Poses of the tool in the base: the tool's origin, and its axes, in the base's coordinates. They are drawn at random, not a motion.
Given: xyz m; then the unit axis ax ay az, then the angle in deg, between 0 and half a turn.
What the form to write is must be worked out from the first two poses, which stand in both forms.
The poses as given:
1: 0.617 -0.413 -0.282 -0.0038 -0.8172 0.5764 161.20
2: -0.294 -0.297 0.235 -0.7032 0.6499 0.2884 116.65
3: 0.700 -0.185 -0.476 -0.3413 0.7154 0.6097 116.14
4: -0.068 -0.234 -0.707 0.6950 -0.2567 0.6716 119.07
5: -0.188 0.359 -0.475 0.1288 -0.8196 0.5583 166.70
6: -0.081 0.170 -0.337 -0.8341 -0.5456 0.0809 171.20
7: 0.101 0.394 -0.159 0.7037 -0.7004 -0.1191 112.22
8: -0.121 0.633 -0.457 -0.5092 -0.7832 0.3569 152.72
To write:
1: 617 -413 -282 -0.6 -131.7 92.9
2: -294 -297 235 -82.0 75.8 33.6
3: 700 -185 -476 -39.6 83.1 70.8
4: -68 -234 -707 82.8 -30.6 80.0
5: -188 359 -475 21.5 -136.6 93.1
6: -81 170 -337 -142.8 -93.4 13.9
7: 101 394 -159 79.0 -78.6 -13.4
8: -121 633 -457 -77.8 -119.6 54.5
